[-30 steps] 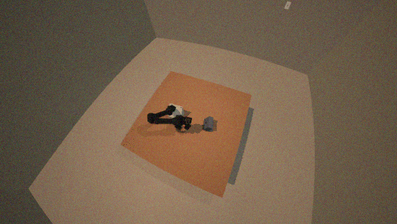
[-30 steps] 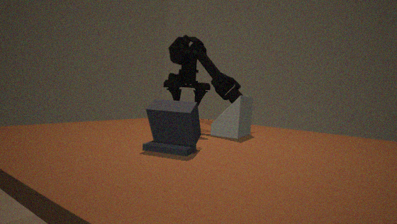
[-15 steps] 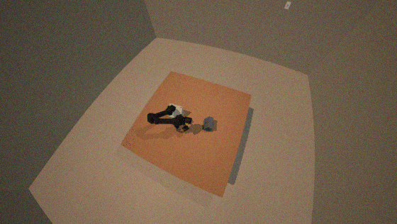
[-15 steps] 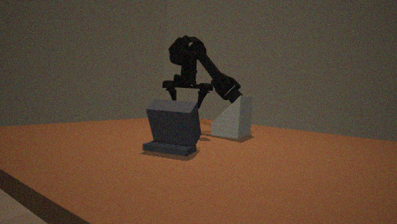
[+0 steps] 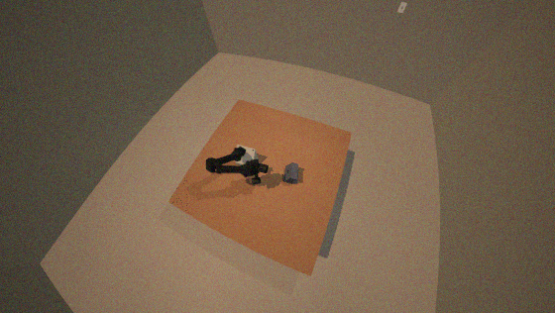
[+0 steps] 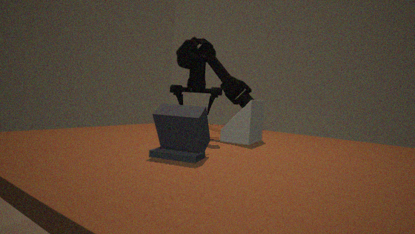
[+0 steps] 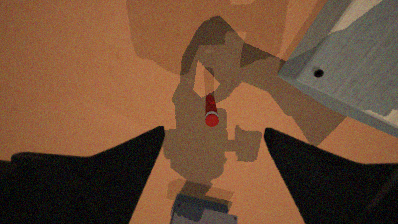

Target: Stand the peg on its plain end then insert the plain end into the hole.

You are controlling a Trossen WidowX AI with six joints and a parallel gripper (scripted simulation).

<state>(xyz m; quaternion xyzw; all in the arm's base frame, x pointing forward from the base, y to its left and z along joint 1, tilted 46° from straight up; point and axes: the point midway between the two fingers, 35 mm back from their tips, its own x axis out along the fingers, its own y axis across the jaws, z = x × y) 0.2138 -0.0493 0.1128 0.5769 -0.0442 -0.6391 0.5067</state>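
Right now my gripper tip is 4 cm above the red peg. From my gripper tip the other things lie so: sloped panel (22 cm ahead, 15 cm to the left, 2 cm below).
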